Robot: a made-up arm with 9 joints. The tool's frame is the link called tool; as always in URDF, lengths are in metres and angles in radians.
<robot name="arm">
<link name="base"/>
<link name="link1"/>
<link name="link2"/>
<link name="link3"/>
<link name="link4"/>
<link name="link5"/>
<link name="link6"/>
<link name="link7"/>
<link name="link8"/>
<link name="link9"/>
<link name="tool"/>
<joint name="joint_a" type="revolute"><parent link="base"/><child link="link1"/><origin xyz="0.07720 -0.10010 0.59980" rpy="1.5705 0.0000 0.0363"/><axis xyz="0 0 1"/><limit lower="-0.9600" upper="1.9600"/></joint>
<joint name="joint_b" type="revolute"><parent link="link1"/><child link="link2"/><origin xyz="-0.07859 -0.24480 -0.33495" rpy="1.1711 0.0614 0.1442"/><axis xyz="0 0 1"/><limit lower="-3.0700" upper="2.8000"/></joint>
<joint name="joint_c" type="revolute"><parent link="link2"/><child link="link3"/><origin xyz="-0.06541 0.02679 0.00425" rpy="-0.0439 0.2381 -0.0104"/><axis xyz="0 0 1"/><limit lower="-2.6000" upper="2.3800"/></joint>
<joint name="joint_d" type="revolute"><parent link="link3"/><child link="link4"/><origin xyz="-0.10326 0.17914 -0.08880" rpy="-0.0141 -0.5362 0.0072"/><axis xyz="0 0 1"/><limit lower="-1.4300" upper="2.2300"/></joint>
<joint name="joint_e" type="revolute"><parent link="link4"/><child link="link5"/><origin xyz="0.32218 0.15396 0.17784" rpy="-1.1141 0.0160 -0.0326"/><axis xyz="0 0 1"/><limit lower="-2.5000" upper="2.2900"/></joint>
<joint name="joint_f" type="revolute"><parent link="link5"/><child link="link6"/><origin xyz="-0.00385 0.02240 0.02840" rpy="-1.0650 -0.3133 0.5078"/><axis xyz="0 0 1"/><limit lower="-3.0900" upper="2.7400"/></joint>
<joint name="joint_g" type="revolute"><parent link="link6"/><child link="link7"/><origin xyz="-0.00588 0.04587 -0.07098" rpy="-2.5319 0.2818 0.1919"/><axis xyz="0 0 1"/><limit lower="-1.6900" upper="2.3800"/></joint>
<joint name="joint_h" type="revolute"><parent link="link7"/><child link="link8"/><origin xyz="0.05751 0.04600 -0.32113" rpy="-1.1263 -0.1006 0.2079"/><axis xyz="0 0 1"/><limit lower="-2.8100" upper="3.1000"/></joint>
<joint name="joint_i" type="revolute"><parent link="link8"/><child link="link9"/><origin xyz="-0.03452 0.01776 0.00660" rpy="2.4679 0.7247 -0.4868"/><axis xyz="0 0 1"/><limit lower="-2.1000" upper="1.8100"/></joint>
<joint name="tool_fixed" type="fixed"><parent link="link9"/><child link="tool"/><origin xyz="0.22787 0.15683 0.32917" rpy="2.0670 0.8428 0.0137"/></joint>
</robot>
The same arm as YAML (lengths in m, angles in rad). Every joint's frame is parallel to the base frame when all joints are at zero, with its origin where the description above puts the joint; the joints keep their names.
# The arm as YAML. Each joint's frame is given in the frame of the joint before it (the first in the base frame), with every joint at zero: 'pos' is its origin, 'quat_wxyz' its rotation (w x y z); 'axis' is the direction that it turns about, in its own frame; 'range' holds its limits. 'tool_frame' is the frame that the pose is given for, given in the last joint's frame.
length_unit: m
angle_unit: rad
joints:
  - joint: joint_a
    pos: [0.0772, -0.1001, 0.5998]
    quat_wxyz: [1.0, 0.0, 0.0, 0.0]
    axis: [0.036301, -0.999341, 0.0003]
    range: [-0.96, 1.96]
  - joint: joint_b
    pos: [-0.0907, 0.3318, -0.2449]
    quat_wxyz: [1.0, 0.0, 0.0, 0.0]
    axis: [0.169993, -0.382784, -0.908063]
    range: [-3.07, 2.8]
  - joint: joint_c
    pos: [-0.0628, -0.0326, -0.0027]
    quat_wxyz: [1.0, 0.0, 0.0, 0.0]
    axis: [0.398923, -0.386722, -0.831448]
    range: [-2.6, 2.38]
  - joint: joint_d
    pos: [-0.1254, -0.1472, 0.1151]
    quat_wxyz: [1.0, 0.0, 0.0, 0.0]
    axis: [-0.125099, -0.440898, -0.888796]
    range: [-1.43, 2.23]
  - joint: joint_e
    pos: [0.3006, -0.2282, -0.1292]
    quat_wxyz: [1.0, 0.0, 0.0, 0.0]
    axis: [0.0, -1.0, 0.0]
    range: [-2.5, 2.29]
  - joint: joint_f
    pos: [-0.0011, -0.0284, 0.0227]
    quat_wxyz: [1.0, 0.0, 0.0, 0.0]
    axis: [-0.467589, -0.460889, 0.754282]
    range: [-3.09, 2.74]
  - joint: joint_g
    pos: [0.0311, 0.0727, -0.0304]
    quat_wxyz: [1.0, 0.0, 0.0, 0.0]
    axis: [0.109699, 0.897193, -0.427797]
    range: [-1.69, 2.38]
  - joint: joint_h
    pos: [0.03, -0.309, 0.1103]
    quat_wxyz: [1.0, 0.0, 0.0, 0.0]
    axis: [0.0, 0.0, -1.0]
    range: [-2.81, 3.1]
  - joint: joint_i
    pos: [-0.0347, -0.0174, -0.0066]
    quat_wxyz: [1.0, 0.0, 0.0, 0.0]
    axis: [-0.746536, 0.316715, 0.585128]
    range: [-2.1, 1.81]
tool_frame:
  pos: [-0.0927, 0.3212, 0.2704]
  quat_wxyz: [0.707113, 0.7071, 0.000023, 0.000018]

